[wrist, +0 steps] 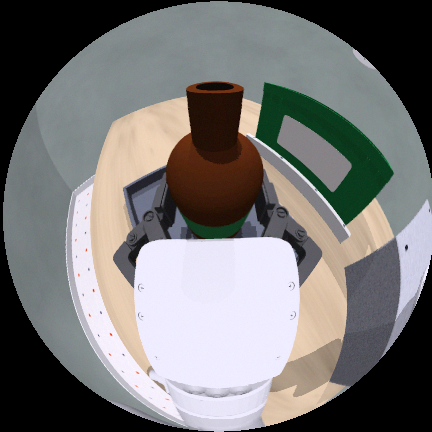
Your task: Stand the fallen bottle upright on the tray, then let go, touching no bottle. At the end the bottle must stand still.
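Frame: origin at the arm's base, x ahead, y left, z up, level; metres.
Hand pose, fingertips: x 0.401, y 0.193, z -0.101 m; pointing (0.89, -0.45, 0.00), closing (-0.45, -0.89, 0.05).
Each offset is from my fingertips to the centre of the thing. "*": to the spot under its first point. Level surfaces: height alone.
The brown bottle {0.012 m up, 0.011 m back, 0.006 m left} point(215, 175) with a green band shows in the middle of the wrist view, its open neck toward the top of the view. My gripper point(214, 179) is shut on the bottle, with a dark finger on each side of its body. The grey-blue tray {* 0.080 m down, 0.106 m ahead, 0.086 m left} point(142, 192) lies beyond and below the bottle; its left corner shows, and the rest is largely hidden by the bottle and the gripper. The bottle's base is hidden behind the white gripper housing, so I cannot tell whether it touches the tray.
A green panel-like box {0.002 m up, 0.015 m ahead, 0.279 m right} point(306, 150) with a grey window stands at the upper right, behind a thin grey rail {0.071 m down, 0.009 m ahead, 0.180 m right} point(305, 187). A white dotted strip point(86, 270) runs along the left edge of the wooden table {0.086 m down} point(112, 165). A dark grey mat point(370, 300) lies at the right.
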